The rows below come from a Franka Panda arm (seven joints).
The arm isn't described. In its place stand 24 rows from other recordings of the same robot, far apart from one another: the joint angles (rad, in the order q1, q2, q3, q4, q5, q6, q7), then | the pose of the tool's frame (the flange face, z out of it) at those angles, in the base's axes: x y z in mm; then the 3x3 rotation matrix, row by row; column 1 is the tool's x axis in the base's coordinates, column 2 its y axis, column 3 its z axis.
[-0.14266, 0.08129, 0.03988, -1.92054, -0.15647, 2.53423, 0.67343] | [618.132, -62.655, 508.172], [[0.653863, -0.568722, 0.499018], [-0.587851, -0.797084, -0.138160], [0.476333, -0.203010, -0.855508]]
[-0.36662, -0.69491, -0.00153, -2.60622, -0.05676, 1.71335, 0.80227] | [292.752, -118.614, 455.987], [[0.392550, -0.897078, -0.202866], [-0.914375, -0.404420, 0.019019], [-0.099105, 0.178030, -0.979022]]
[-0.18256, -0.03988, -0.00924, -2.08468, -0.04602, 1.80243, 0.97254] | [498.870, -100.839, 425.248], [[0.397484, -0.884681, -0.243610], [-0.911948, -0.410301, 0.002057], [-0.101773, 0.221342, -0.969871]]
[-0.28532, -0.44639, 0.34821, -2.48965, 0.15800, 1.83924, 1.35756] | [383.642, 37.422, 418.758], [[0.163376, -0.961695, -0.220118], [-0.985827, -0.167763, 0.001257], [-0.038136, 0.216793, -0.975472]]
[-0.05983, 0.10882, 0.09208, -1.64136, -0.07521, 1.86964, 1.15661] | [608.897, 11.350, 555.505], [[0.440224, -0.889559, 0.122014], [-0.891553, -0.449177, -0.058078], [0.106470, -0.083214, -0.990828]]
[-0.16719, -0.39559, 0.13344, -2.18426, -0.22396, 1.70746, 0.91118] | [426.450, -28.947, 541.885], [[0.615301, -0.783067, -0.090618], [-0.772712, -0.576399, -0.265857], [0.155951, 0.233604, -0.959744]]
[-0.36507, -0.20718, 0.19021, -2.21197, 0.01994, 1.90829, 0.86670] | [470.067, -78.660, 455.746], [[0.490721, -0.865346, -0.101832], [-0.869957, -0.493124, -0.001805], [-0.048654, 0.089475, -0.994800]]
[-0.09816, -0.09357, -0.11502, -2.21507, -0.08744, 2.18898, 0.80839] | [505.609, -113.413, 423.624], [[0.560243, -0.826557, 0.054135], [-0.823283, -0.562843, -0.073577], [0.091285, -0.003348, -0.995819]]
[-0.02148, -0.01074, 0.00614, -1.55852, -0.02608, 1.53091, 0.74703] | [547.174, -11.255, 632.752], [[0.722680, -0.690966, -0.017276], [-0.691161, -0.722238, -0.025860], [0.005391, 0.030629, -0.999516]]
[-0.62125, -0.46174, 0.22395, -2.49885, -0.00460, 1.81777, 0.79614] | [347.594, -145.559, 425.939], [[0.327289, -0.911615, -0.248678], [-0.941120, -0.338072, 0.000696], [-0.084705, 0.233808, -0.968586]]
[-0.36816, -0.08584, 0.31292, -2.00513, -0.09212, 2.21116, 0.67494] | [559.318, -29.598, 521.993], [[0.734413, -0.618742, 0.278919], [-0.614179, -0.780766, -0.114844], [0.288830, -0.086963, -0.953423]]
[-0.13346, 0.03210, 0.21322, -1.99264, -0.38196, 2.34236, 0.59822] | [589.940, 40.358, 479.161], [[0.880545, -0.313665, 0.355322], [-0.241304, -0.941936, -0.233515], [0.407936, 0.119879, -0.905106]]
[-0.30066, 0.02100, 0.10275, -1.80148, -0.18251, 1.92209, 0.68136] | [566.121, -126.976, 534.916], [[0.672249, -0.737166, 0.068322], [-0.717474, -0.671471, -0.185357], [0.182515, 0.075587, -0.980293]]
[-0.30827, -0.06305, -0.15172, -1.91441, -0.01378, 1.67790, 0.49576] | [467.021, -234.531, 505.544], [[0.568161, -0.807762, -0.157206], [-0.809008, -0.583246, 0.073005], [-0.150661, 0.085703, -0.984864]]
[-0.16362, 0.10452, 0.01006, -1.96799, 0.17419, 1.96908, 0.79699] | [563.327, -75.995, 411.681], [[0.511135, -0.856580, -0.070795], [-0.839306, -0.515180, 0.173653], [-0.185220, -0.029342, -0.982259]]
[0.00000, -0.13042, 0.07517, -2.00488, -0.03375, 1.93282, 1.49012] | [524.552, 38.661, 519.123], [[0.164345, -0.984513, 0.061037], [-0.985308, -0.166762, -0.036857], [0.046465, -0.054083, -0.997455]]
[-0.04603, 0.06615, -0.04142, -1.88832, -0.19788, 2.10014, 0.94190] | [590.065, -60.722, 483.448], [[0.572883, -0.808292, 0.135900], [-0.786858, -0.588780, -0.184912], [0.229479, -0.001001, -0.973313]]
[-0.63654, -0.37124, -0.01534, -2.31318, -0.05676, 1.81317, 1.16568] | [333.679, -261.017, 477.680], [[-0.226686, -0.965013, -0.131770], [-0.973941, 0.223587, 0.038051], [-0.007258, 0.136962, -0.990550]]
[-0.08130, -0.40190, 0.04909, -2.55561, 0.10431, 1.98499, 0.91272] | [387.338, -6.320, 393.314], [[0.526940, -0.834177, -0.162739], [-0.835237, -0.543683, 0.082388], [-0.157204, 0.092512, -0.983223]]
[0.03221, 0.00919, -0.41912, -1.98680, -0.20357, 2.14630, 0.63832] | [527.203, -223.370, 473.641], [[0.591234, -0.802458, 0.080645], [-0.774684, -0.592873, -0.219923], [0.224291, 0.067551, -0.972178]]
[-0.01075, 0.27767, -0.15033, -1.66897, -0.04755, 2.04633, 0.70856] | [643.835, -98.461, 454.363], [[0.659898, -0.746093, 0.088762], [-0.739638, -0.665841, -0.097940], [0.132174, -0.001022, -0.991226]]
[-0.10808, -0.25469, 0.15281, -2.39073, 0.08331, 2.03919, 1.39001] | [445.589, 25.274, 407.235], [[0.174061, -0.979723, -0.099226], [-0.983504, -0.177995, 0.032207], [-0.049216, 0.091983, -0.994544]]
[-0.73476, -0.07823, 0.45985, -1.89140, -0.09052, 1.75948, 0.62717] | [513.360, -146.798, 527.034], [[0.634539, -0.767390, -0.092045], [-0.772617, -0.626627, -0.101991], [0.020589, 0.135833, -0.990518]]
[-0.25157, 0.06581, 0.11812, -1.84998, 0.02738, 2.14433, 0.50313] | [596.855, -80.475, 506.677], [[0.774937, -0.589035, 0.229152], [-0.605136, -0.796122, -0.000007], [0.182437, -0.138663, -0.973391]]
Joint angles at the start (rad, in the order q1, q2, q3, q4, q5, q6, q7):
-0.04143, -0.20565, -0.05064, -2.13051, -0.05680, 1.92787, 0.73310
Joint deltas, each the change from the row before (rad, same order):
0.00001, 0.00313, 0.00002, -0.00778, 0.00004, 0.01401, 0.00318
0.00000, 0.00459, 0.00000, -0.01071, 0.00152, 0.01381, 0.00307
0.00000, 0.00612, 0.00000, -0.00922, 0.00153, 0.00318, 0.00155
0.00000, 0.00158, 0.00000, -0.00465, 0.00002, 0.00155, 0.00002
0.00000, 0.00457, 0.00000, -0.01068, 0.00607, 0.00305, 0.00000
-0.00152, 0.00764, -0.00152, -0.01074, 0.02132, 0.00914, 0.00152
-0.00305, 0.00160, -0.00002, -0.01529, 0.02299, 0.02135, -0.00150
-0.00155, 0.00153, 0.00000, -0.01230, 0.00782, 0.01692, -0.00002
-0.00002, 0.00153, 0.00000, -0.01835, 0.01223, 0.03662, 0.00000
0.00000, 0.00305, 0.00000, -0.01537, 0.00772, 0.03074, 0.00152
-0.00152, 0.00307, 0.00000, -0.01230, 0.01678, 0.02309, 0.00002
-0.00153, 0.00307, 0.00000, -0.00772, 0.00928, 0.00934, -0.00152
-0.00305, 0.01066, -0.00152, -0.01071, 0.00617, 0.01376, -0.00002
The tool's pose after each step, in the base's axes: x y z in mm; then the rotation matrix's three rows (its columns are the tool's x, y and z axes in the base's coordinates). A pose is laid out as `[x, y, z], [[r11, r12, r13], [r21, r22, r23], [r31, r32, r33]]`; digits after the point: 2 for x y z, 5 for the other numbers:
[491.60, -50.36, 492.61], [[0.69171, -0.72217, 0.00249], [-0.72143, -0.69115, -0.04311], [0.03285, 0.02802, -0.99907]]
[491.99, -50.12, 486.46], [[0.68963, -0.72416, 0.00113], [-0.72351, -0.68907, -0.04151], [0.03084, 0.02781, -0.99914]]
[491.64, -49.88, 479.34], [[0.68856, -0.72510, -0.01088], [-0.72488, -0.68776, -0.03923], [0.02096, 0.03490, -0.99917]]
[491.20, -49.80, 476.50], [[0.68870, -0.72488, -0.01553], [-0.72483, -0.68783, -0.03883], [0.01746, 0.03800, -0.99912]]
[490.23, -49.22, 469.47], [[0.68723, -0.72592, -0.02728], [-0.72642, -0.68649, -0.03230], [0.00472, 0.04201, -0.99911]]
[490.13, -49.22, 461.41], [[0.67767, -0.73453, -0.03502], [-0.73521, -0.67774, -0.01174], [-0.01511, 0.03370, -0.99932]]
[489.61, -49.14, 455.29], [[0.66951, -0.74225, -0.02869], [-0.74235, -0.66995, 0.00896], [-0.02587, 0.01530, -0.99955]]
[489.09, -49.33, 450.25], [[0.66586, -0.74566, -0.02491], [-0.74554, -0.66627, 0.01568], [-0.02829, 0.00813, -0.99957]]
[489.43, -48.67, 444.13], [[0.66172, -0.74971, -0.00714], [-0.74939, -0.66167, 0.02469], [-0.02323, -0.01099, -0.99967]]
[489.76, -48.32, 438.19], [[0.65757, -0.75337, 0.00582], [-0.75316, -0.65716, 0.02978], [-0.01861, -0.02397, -0.99954]]
[489.80, -48.29, 433.05], [[0.64980, -0.75995, 0.01519], [-0.75977, -0.64878, 0.04292], [-0.02276, -0.03944, -0.99896]]
[489.32, -48.58, 428.82], [[0.64594, -0.76325, 0.01479], [-0.76284, -0.64461, 0.05058], [-0.02908, -0.04395, -0.99861]]
[489.06, -50.55, 419.88], [[0.63929, -0.76892, 0.00810], [-0.76804, -0.63797, 0.05584], [-0.03777, -0.04192, -0.99841]]

